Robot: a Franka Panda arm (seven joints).
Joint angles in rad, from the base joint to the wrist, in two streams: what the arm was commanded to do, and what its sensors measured. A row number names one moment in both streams.
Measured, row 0: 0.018 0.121 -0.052 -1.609 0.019 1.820 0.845
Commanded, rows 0 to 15: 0.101 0.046 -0.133 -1.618 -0.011 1.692 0.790; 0.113 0.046 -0.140 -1.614 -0.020 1.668 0.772; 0.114 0.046 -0.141 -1.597 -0.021 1.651 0.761; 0.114 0.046 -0.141 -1.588 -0.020 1.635 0.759; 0.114 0.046 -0.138 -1.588 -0.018 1.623 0.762; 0.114 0.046 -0.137 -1.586 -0.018 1.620 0.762; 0.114 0.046 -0.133 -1.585 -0.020 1.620 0.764; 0.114 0.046 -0.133 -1.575 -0.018 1.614 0.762; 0.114 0.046 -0.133 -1.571 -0.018 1.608 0.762; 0.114 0.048 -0.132 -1.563 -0.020 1.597 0.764; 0.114 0.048 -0.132 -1.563 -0.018 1.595 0.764; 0.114 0.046 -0.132 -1.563 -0.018 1.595 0.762; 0.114 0.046 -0.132 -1.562 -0.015 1.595 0.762; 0.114 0.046 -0.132 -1.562 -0.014 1.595 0.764; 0.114 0.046 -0.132 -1.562 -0.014 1.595 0.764; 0.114 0.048 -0.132 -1.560 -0.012 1.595 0.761
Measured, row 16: 0.104 0.039 -0.127 -1.584 -0.004 1.622 0.775
